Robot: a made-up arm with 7 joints.
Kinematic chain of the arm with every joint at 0, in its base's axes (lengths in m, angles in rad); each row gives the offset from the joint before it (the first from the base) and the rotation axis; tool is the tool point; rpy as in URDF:
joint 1: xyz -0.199 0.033 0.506 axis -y
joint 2: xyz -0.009 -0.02 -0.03 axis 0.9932 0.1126 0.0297
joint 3: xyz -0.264 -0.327 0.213 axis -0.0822 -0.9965 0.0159
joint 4: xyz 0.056 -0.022 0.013 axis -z
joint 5: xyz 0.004 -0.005 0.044 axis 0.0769 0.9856 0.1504
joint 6: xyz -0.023 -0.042 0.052 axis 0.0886 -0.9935 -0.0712
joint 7: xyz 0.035 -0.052 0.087 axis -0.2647 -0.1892 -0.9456
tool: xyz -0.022 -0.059 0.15 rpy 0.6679 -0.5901 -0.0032
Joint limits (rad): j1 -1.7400..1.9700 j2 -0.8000..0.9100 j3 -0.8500..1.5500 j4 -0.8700..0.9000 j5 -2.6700..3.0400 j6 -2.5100..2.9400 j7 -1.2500..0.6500
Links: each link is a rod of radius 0.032 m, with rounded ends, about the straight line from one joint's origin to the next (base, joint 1, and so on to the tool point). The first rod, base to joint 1, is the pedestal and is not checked.
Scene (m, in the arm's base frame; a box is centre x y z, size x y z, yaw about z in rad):
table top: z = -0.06
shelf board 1: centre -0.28 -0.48 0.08 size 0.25 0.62 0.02 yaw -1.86
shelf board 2: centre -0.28 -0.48 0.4 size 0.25 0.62 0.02 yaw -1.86
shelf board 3: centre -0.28 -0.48 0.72 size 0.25 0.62 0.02 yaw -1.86
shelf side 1: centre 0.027 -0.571 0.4 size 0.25 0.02 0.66 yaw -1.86
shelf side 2: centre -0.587 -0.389 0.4 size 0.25 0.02 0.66 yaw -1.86
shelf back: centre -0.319 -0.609 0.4 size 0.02 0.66 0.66 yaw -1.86
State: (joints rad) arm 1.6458 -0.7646 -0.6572 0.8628 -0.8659 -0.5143 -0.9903
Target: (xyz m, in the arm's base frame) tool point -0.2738 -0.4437 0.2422
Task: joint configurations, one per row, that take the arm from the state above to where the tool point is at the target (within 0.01 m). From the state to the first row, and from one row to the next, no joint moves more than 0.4 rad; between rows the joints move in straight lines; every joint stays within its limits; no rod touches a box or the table.
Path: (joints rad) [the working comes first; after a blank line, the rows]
Joints at the target: 1.9700 -0.4139 -0.8500 0.2767 0.2375 -1.5959 -1.2500
Straight joint move there: touches shelf side 2.

1: 1.7539 -0.7764 -0.5924 0.5115 -0.9931 -0.6504 -0.6690
2: 1.8619 -0.7882 -0.5276 0.1603 -1.1203 -0.7864 -0.3477
3: 1.9700 -0.8000 -0.4628 -0.1910 -1.2474 -0.9225 -0.0263
4: 1.9700 -0.8000 -0.5182 -0.2540 -0.8815 -0.9089 -0.2011
5: 1.9700 -0.8000 -0.5735 -0.3171 -0.5156 -0.8954 -0.3760
6: 1.9700 -0.8000 -0.6288 -0.3801 -0.1496 -0.8818 -0.5508
7: 1.9700 -0.8000 -0.6841 -0.4431 0.2163 -0.8682 -0.7256
8: 1.9700 -0.8000 -0.7394 -0.5062 0.5822 -0.8546 -0.9004
9: 1.9700 -0.8000 -0.7947 -0.5692 0.9482 -0.8411 -1.0752
10: 1.9700 -0.8000 -0.8500 -0.6322 1.3141 -0.8275 -1.2500
11: 1.9700 -0.6713 -0.8500 -0.3293 0.9552 -1.0836 -1.2500
12: 1.9700 -0.5426 -0.8500 -0.0263 0.5964 -1.3398 -1.2500
13: 1.9700 -0.4139 -0.8500 0.2767 0.2375 -1.5959 -1.2500

